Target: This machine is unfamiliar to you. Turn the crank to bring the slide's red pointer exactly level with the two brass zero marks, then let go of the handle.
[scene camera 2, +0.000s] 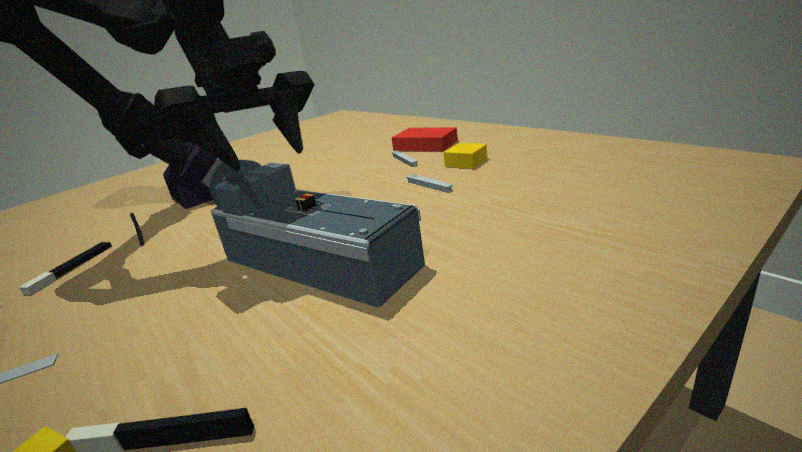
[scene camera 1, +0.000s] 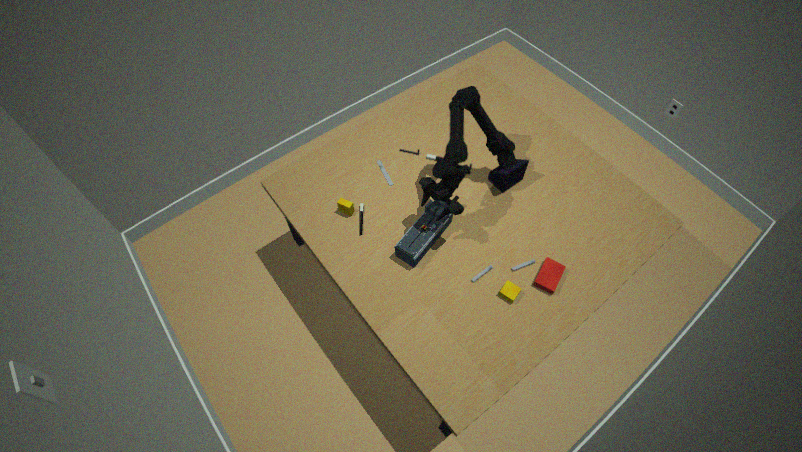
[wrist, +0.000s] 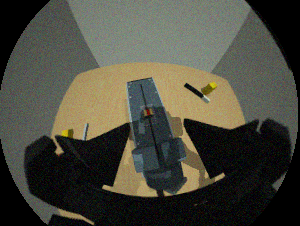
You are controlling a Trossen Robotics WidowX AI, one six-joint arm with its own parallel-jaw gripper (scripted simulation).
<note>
My gripper (scene camera 2: 271, 159) is open, holding nothing. I also see a red block (scene camera 2: 421, 138), a yellow block (scene camera 2: 462, 155) and a grey-blue machine (scene camera 1: 411, 248).
The red block also shows in scene camera 1 (scene camera 1: 550, 273). My gripper also shows in scene camera 1 (scene camera 1: 429, 213) and in the wrist view (wrist: 156, 123). The grey-blue machine shows as well in the wrist view (wrist: 157, 155).
</note>
